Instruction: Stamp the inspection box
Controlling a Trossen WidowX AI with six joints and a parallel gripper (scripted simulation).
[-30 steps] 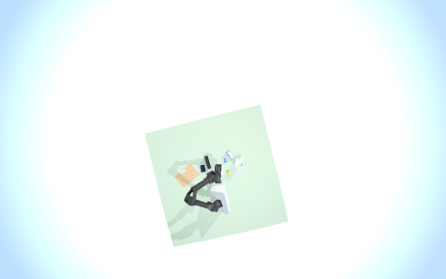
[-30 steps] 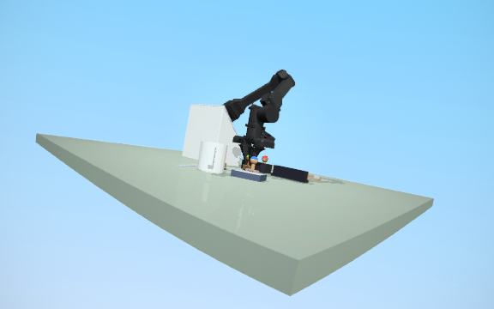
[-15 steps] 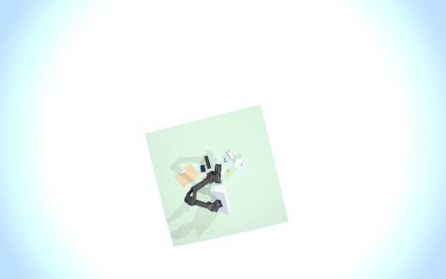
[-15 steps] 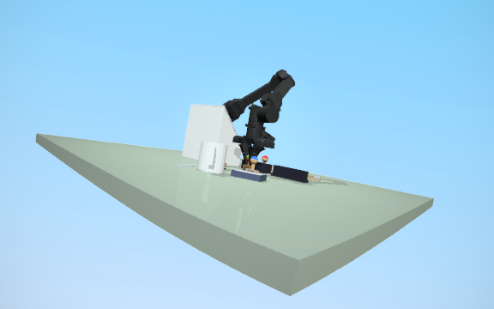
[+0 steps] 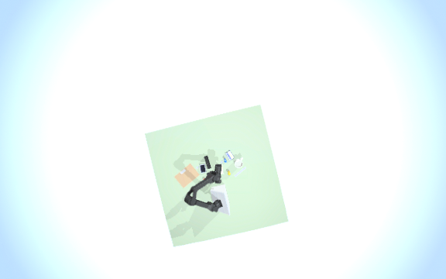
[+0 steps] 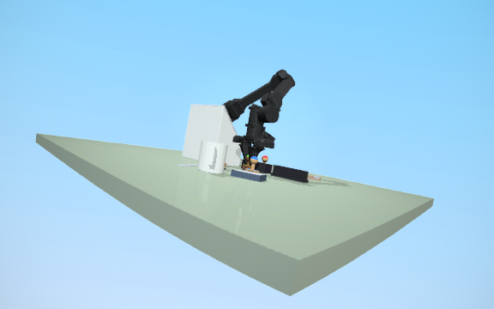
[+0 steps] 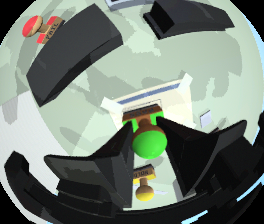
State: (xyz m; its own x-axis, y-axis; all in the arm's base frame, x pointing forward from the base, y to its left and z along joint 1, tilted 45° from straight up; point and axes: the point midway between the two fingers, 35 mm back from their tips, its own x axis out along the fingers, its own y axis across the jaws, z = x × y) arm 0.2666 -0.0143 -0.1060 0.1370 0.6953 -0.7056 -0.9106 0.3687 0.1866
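Right now my gripper tip is 13 cm short of the long black block, 7 cm to the right of it and 1 cm above it. Round my gripper tip: yellow-knobbed stamp: 5 cm behind, 10 cm to the right; then red-knobbed stamp: 3 cm behind, 17 cm to the left; then blue-knobbed stamp: 8 cm ahead, 11 cm to the right.
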